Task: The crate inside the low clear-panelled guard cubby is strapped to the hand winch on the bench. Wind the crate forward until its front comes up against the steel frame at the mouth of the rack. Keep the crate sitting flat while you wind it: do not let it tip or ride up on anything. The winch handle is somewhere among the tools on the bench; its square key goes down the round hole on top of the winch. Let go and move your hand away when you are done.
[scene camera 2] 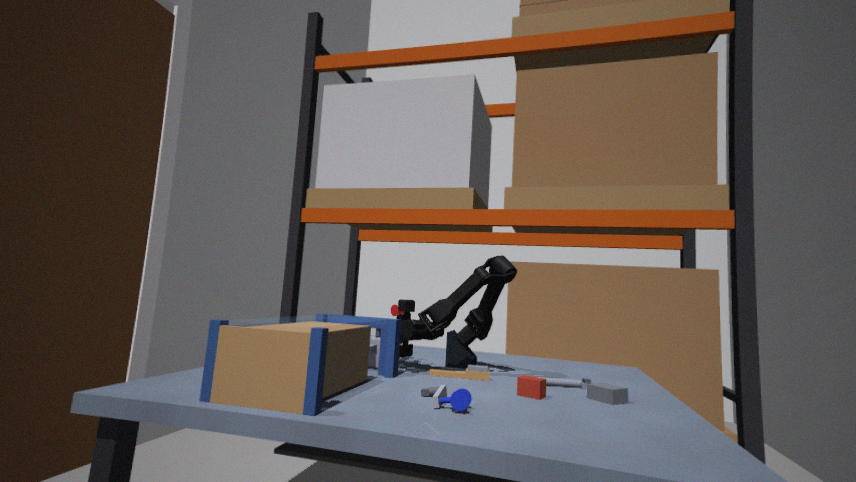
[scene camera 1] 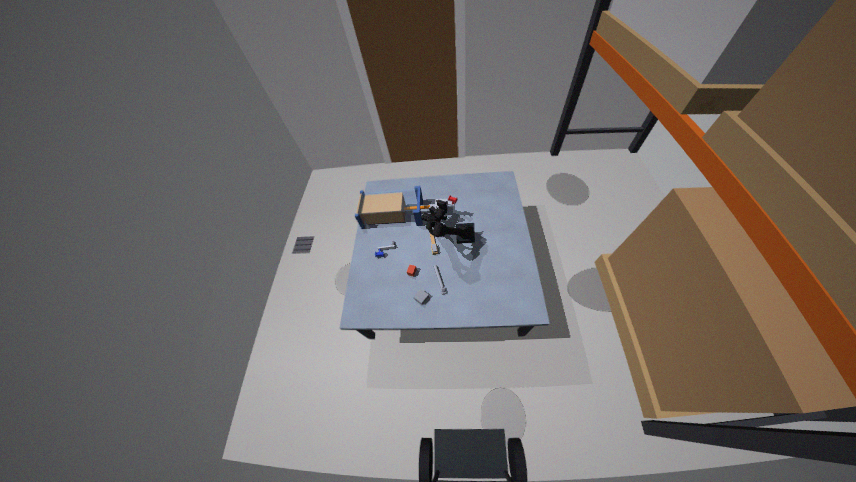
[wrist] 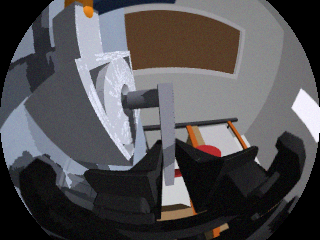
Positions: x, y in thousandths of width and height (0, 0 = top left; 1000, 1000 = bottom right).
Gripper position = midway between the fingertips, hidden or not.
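On the wrist view you'd get my gripper (wrist: 523, 594), plus a winch handle (wrist: 511, 406) and a grey winch (wrist: 248, 452). There's a grey block as well, but it's out of frame in the wrist view; on scene camera 2 that block is right here (scene camera 2: 714, 818).
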